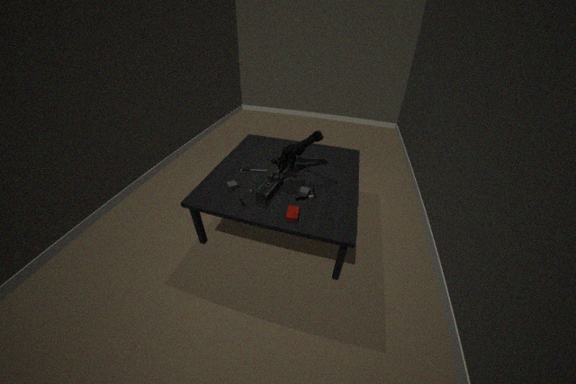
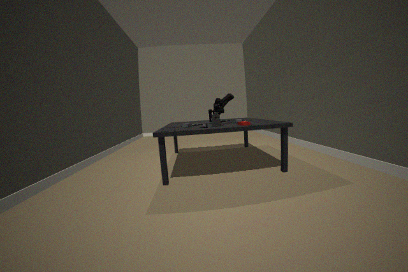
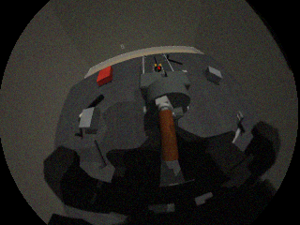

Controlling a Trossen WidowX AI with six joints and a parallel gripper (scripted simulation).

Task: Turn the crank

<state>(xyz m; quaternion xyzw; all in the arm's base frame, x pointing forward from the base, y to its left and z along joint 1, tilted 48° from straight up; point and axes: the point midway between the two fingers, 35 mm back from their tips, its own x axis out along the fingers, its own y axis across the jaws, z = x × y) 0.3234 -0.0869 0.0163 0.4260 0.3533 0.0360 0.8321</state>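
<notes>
Right now my gripper tip is 14 cm short of the red pointer and 5 cm to the left of it. From my gripper tip the other things lie so: crank handle 2 cm behind, 3 cm above.
</notes>
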